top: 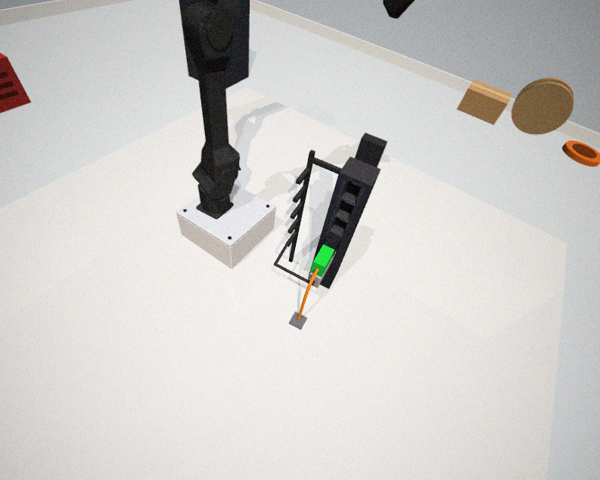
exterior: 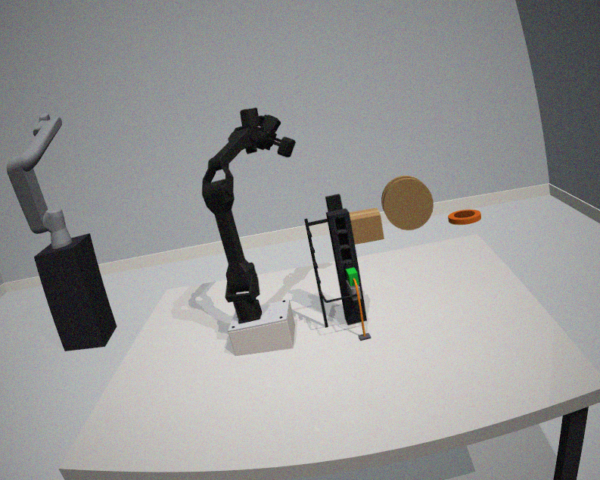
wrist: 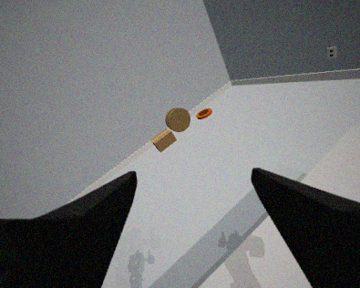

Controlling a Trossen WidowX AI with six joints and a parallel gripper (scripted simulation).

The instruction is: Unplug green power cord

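The green plug is 50 cm to the right of my gripper tip, 34 cm below it and 12 cm ahead of it. Also, from my gripper tip: grey anchor: 57 cm to the right, 51 cm below, 13 cm ahead.
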